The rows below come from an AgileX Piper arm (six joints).
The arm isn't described. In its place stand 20 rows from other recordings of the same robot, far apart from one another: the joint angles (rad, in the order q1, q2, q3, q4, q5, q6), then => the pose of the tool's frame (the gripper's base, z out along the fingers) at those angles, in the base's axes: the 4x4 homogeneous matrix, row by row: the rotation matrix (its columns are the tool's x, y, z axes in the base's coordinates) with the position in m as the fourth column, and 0 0 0 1 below.
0.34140 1.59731 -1.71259 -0.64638 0.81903 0.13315 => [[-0.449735, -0.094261, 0.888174, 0.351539], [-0.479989, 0.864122, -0.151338, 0.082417], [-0.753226, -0.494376, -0.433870, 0.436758], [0, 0, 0, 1]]
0.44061 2.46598 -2.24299 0.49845 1.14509 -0.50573 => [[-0.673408, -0.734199, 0.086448, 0.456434], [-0.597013, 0.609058, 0.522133, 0.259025], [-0.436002, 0.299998, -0.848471, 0.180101], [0, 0, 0, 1]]
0.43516 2.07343 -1.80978 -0.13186 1.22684 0.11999 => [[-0.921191, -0.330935, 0.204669, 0.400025], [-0.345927, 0.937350, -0.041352, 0.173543], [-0.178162, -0.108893, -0.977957, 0.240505], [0, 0, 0, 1]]
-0.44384 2.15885 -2.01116 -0.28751 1.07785 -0.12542 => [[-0.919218, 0.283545, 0.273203, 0.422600], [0.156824, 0.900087, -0.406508, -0.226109], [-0.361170, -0.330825, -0.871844, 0.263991], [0, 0, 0, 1]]
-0.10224 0.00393 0.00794 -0.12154 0.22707 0.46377 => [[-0.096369, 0.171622, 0.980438, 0.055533], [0.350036, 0.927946, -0.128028, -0.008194], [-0.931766, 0.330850, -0.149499, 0.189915], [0, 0, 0, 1]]
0.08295 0.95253 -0.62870 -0.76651 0.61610 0.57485 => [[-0.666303, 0.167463, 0.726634, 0.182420], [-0.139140, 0.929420, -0.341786, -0.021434], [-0.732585, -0.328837, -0.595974, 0.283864], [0, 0, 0, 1]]
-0.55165 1.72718 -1.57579 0.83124 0.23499 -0.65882 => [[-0.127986, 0.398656, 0.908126, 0.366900], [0.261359, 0.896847, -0.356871, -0.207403], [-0.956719, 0.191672, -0.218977, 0.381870], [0, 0, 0, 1]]
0.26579 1.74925 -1.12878 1.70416 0.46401 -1.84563 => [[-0.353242, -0.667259, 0.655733, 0.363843], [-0.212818, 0.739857, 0.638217, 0.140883], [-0.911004, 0.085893, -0.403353, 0.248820], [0, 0, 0, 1]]
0.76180 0.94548 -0.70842 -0.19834 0.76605 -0.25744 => [[-0.281014, -0.795751, 0.536480, 0.133644], [-0.802793, 0.501226, 0.322948, 0.110301], [-0.525884, -0.339929, -0.779675, 0.287921], [0, 0, 0, 1]]
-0.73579 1.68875 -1.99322 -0.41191 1.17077 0.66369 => [[-0.051322, 0.964734, 0.258175, 0.242141], [0.642287, 0.229844, -0.731190, -0.264501], [-0.764744, 0.128296, -0.631432, 0.457474], [0, 0, 0, 1]]
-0.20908 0.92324 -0.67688 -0.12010 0.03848 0.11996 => [[-0.191822, 0.211969, 0.958266, 0.196282], [0.040648, 0.977276, -0.208037, -0.042076], [-0.980588, -0.000955, -0.196079, 0.335650], [0, 0, 0, 1]]
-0.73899 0.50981 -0.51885 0.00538 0.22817 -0.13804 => [[-0.185437, 0.653853, 0.733546, 0.081411], [-0.010160, 0.745177, -0.666789, -0.074035], [-0.982604, -0.131100, -0.131541, 0.328529], [0, 0, 0, 1]]
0.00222 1.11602 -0.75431 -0.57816 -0.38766 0.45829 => [[0.072487, -0.203013, 0.976489, 0.246824], [-0.083056, 0.974435, 0.208752, 0.019347], [-0.993905, -0.096235, 0.053772, 0.351744], [0, 0, 0, 1]]
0.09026 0.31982 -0.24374 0.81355 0.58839 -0.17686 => [[-0.579205, -0.174597, 0.796264, 0.067031], [0.423750, 0.769963, 0.477067, 0.042922], [-0.696389, 0.613737, -0.371981, 0.239366], [0, 0, 0, 1]]
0.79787 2.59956 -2.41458 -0.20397 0.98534 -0.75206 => [[0.096959, -0.888149, 0.449211, 0.399451], [-0.975768, 0.004125, 0.218769, 0.387538], [-0.196153, -0.459537, -0.866227, 0.154178], [0, 0, 0, 1]]
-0.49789 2.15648 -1.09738 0.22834 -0.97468 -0.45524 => [[-0.210545, 0.597747, 0.773543, 0.375965], [-0.243084, 0.734416, -0.633675, -0.223763], [-0.946880, -0.321453, -0.009325, 0.141425], [0, 0, 0, 1]]
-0.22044 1.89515 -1.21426 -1.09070 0.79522 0.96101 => [[-0.823712, 0.510002, 0.247784, 0.360902], [0.208142, 0.678468, -0.704527, -0.139931], [-0.527424, -0.528753, -0.665015, 0.195801], [0, 0, 0, 1]]
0.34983 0.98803 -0.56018 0.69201 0.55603 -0.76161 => [[-0.577314, -0.638395, 0.509078, 0.159540], [-0.358704, 0.758377, 0.544238, 0.090830], [-0.733512, 0.131587, -0.666817, 0.256307], [0, 0, 0, 1]]
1.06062 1.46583 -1.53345 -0.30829 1.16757 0.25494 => [[-0.505598, -0.703913, 0.498876, 0.169032], [-0.647370, 0.691758, 0.319975, 0.250054], [-0.570336, -0.161178, -0.805443, 0.394986], [0, 0, 0, 1]]
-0.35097 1.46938 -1.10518 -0.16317 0.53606 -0.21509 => [[-0.773940, 0.135461, 0.618601, 0.297655], [-0.086210, 0.945220, -0.314844, -0.117020], [-0.627363, -0.297000, -0.719866, 0.294927], [0, 0, 0, 1]]
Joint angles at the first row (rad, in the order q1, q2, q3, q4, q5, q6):
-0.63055, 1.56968, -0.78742, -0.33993, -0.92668, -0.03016
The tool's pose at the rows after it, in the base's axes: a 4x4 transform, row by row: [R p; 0 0 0 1], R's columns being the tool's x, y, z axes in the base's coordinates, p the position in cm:
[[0.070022, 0.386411, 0.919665, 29.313], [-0.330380, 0.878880, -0.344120, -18.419], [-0.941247, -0.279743, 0.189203, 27.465], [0, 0, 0, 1]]
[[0.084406, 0.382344, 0.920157, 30.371], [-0.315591, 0.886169, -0.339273, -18.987], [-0.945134, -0.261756, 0.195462, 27.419], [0, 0, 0, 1]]
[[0.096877, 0.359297, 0.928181, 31.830], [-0.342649, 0.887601, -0.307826, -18.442], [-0.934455, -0.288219, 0.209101, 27.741], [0, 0, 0, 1]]
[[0.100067, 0.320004, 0.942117, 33.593], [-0.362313, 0.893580, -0.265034, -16.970], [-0.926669, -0.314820, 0.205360, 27.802], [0, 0, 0, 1]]
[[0.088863, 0.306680, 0.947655, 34.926], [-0.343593, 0.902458, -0.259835, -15.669], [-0.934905, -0.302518, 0.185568, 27.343], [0, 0, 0, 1]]
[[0.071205, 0.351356, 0.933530, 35.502], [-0.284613, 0.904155, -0.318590, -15.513], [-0.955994, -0.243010, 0.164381, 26.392], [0, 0, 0, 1]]
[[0.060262, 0.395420, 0.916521, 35.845], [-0.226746, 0.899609, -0.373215, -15.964], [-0.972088, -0.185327, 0.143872, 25.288], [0, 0, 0, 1]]
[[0.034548, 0.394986, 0.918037, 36.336], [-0.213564, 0.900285, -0.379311, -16.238], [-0.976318, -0.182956, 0.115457, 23.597], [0, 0, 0, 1]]
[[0.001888, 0.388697, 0.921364, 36.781], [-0.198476, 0.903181, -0.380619, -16.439], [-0.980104, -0.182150, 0.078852, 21.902], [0, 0, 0, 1]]
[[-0.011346, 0.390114, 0.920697, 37.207], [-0.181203, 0.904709, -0.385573, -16.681], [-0.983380, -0.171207, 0.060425, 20.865], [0, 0, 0, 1]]
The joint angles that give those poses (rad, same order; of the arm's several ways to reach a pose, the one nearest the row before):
-0.63053, 1.62505, -0.83426, -0.33623, -0.92888, -0.02980
-0.62586, 1.66512, -0.88090, -0.33596, -0.92888, -0.00948
-0.58953, 1.69153, -0.92558, -0.33204, -0.92424, -0.03671
-0.52698, 1.71467, -0.96158, -0.31666, -0.90423, -0.07461
-0.46830, 1.73646, -0.97857, -0.25749, -0.87759, -0.10850
-0.43695, 1.76203, -0.97856, -0.13998, -0.86720, -0.14018
-0.42860, 1.79441, -0.98125, -0.05420, -0.87118, -0.14743
-0.42862, 1.84165, -0.98169, -0.04709, -0.88909, -0.15131
-0.42861, 1.88657, -0.98328, -0.04707, -0.89561, -0.15141
-0.42859, 1.92069, -0.99427, -0.04077, -0.90012, -0.14509

